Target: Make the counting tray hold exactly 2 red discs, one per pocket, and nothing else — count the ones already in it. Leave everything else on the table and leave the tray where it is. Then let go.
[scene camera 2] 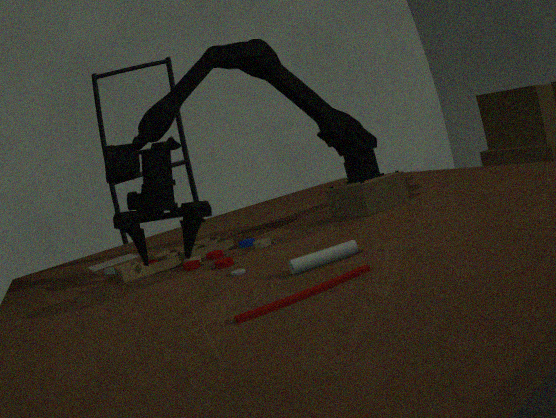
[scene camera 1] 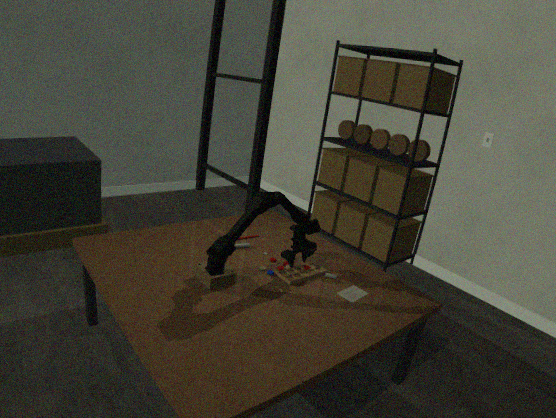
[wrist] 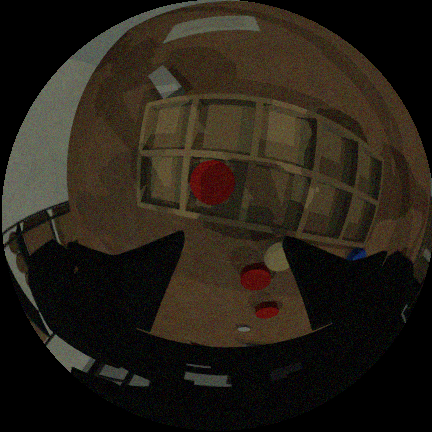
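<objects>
There's a red rod (scene camera 2: 317,289) resting on the table, and a paper card (wrist: 226,22) is resting on the table too.
</objects>
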